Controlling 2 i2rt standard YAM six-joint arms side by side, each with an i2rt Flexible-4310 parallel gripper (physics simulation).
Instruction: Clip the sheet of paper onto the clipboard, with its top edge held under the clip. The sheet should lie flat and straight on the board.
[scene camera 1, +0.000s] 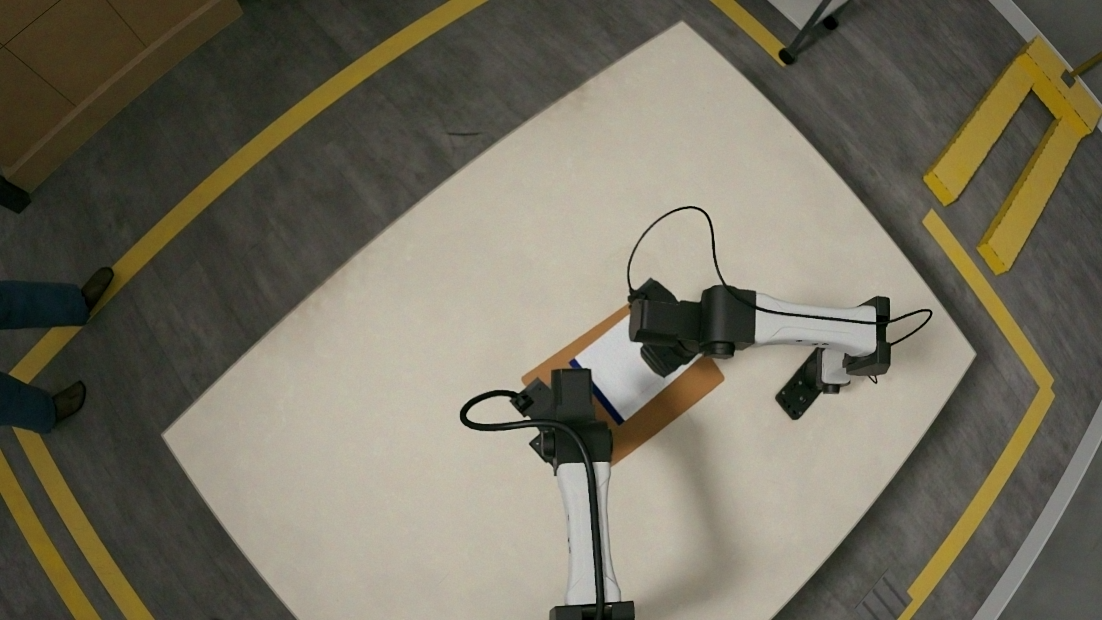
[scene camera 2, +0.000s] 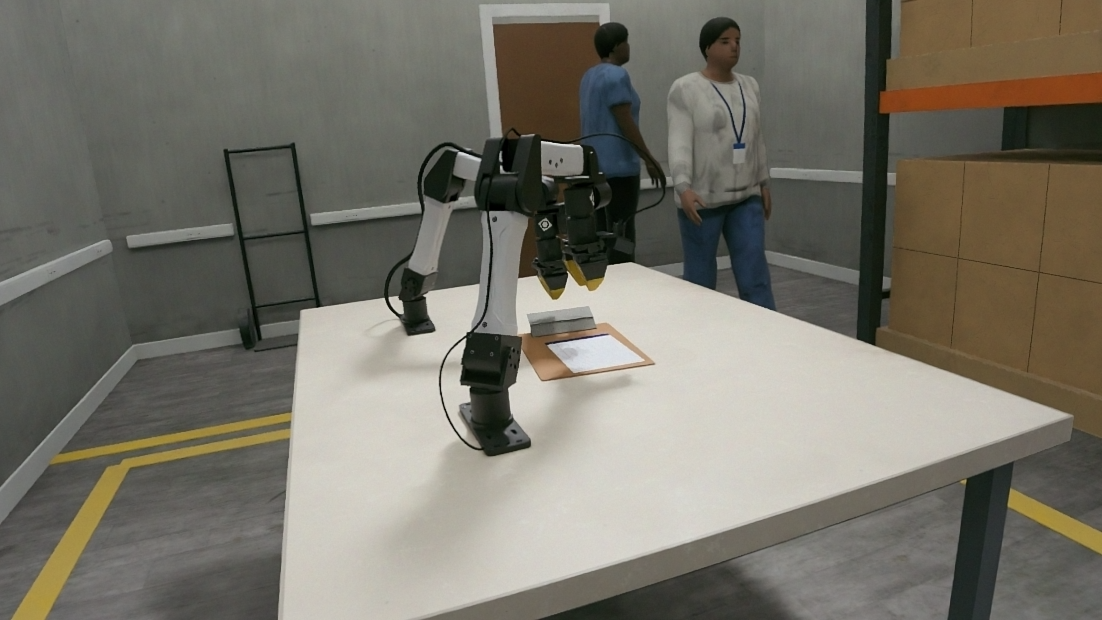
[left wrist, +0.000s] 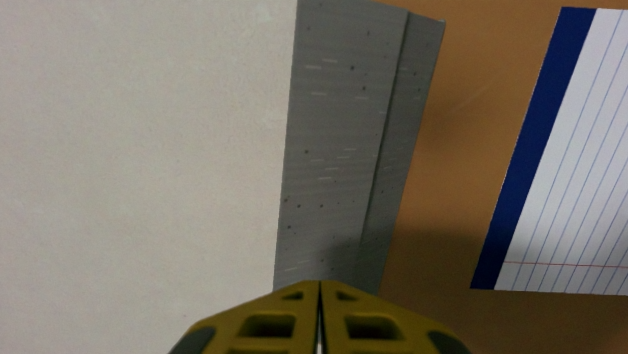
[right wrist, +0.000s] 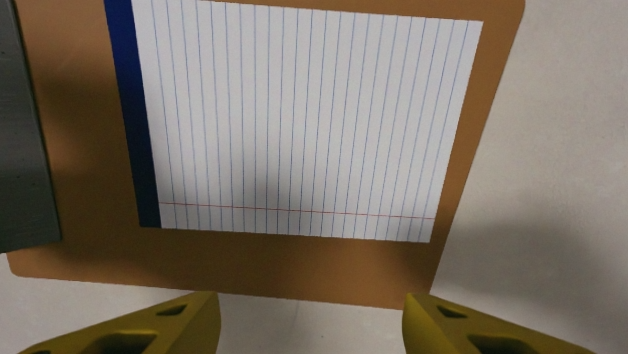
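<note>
The brown clipboard (scene camera 1: 670, 397) (scene camera 2: 545, 362) (left wrist: 450, 100) (right wrist: 300, 272) lies on the table. Its grey metal clip (scene camera 2: 561, 321) (left wrist: 345, 125) (right wrist: 22, 150) is at one end. The lined sheet (scene camera 1: 639, 393) (scene camera 2: 597, 353) (left wrist: 575, 175) (right wrist: 290, 125) lies flat on the board, roughly parallel to it; its blue top edge faces the clip across a strip of bare board. My left gripper (scene camera 2: 553, 294) (left wrist: 319, 294) is shut and empty above the clip. My right gripper (scene camera 2: 583, 280) (right wrist: 312, 307) is open and empty above the board. Both grippers' fingertips are hidden in scene camera 1.
The two arms reach in close beside each other over the board, and in scene camera 1 the left arm covers the clip. The table (scene camera 1: 385, 347) (scene camera 2: 693, 462) extends around the board. Two people (scene camera 2: 608, 107) (scene camera 2: 720, 138) stand beyond the table.
</note>
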